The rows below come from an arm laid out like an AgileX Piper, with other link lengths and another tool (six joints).
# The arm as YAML. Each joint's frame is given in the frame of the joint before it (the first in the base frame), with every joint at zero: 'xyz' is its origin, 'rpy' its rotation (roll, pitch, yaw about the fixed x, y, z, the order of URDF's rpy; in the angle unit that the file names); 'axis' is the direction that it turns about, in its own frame. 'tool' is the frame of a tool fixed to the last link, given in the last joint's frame.
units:
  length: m
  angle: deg
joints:
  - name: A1
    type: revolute
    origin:
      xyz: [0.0, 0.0, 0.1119]
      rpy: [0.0, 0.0, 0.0]
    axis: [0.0, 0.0, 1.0]
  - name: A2
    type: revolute
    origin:
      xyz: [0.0, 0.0, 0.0]
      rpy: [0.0, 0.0, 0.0]
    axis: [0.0, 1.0, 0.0]
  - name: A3
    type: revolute
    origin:
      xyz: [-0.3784, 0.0, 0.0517]
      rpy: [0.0, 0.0, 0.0]
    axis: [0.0, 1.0, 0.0]
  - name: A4
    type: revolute
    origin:
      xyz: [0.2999, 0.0, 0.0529]
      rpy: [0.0, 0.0, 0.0]
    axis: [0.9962, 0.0, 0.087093]
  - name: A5
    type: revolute
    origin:
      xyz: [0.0, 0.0, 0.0]
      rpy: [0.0, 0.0, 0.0]
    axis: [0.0, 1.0, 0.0]
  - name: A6
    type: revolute
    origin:
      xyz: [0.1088, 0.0, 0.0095]
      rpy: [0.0, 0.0, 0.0]
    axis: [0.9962, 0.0, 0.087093]
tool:
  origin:
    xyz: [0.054, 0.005, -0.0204]
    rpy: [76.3, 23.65, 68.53]
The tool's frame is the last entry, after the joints.
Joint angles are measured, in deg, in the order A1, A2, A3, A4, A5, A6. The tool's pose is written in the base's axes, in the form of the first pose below.
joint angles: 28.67, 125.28, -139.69, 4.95, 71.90, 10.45
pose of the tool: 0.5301 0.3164 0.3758; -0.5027 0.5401 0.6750; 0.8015 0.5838 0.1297; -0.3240 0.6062 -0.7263
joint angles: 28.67, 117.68, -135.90, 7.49, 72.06, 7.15
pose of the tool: 0.4922 0.3022 0.4319; -0.5316 0.4672 0.7064; 0.7823 0.5906 0.1981; -0.3246 0.6579 -0.6795
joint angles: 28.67, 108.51, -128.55, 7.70, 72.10, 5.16
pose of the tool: 0.4457 0.2764 0.4743; -0.5390 0.4240 0.7278; 0.7676 0.6029 0.2173; -0.3467 0.6758 -0.6505
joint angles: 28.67, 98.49, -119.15, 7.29, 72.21, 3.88
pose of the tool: 0.3915 0.2449 0.5018; -0.5417 0.4019 0.7383; 0.7556 0.6176 0.2183; -0.3682 0.6761 -0.6382
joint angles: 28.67, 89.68, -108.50, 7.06, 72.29, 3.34
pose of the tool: 0.3419 0.2168 0.5022; -0.5545 0.4142 0.7218; 0.7436 0.6359 0.2064; -0.3735 0.6512 -0.6606
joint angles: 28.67, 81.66, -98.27, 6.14, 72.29, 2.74
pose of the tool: 0.2967 0.1889 0.4913; -0.5643 0.4273 0.7063; 0.7286 0.6600 0.1828; -0.3881 0.6179 -0.6838
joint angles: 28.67, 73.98, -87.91, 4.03, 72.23, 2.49
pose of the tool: 0.2547 0.1591 0.4701; -0.5664 0.4467 0.6926; 0.7121 0.6883 0.1384; -0.4149 0.5716 -0.7079
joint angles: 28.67, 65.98, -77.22, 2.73, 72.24, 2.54
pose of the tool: 0.2097 0.1303 0.4418; -0.5742 0.4692 0.6710; 0.6991 0.7075 0.1035; -0.4261 0.5285 -0.7342
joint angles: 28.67, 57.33, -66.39, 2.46, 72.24, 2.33
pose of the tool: 0.1613 0.1029 0.4081; -0.5883 0.4833 0.6483; 0.6879 0.7206 0.0869; -0.4252 0.4971 -0.7564
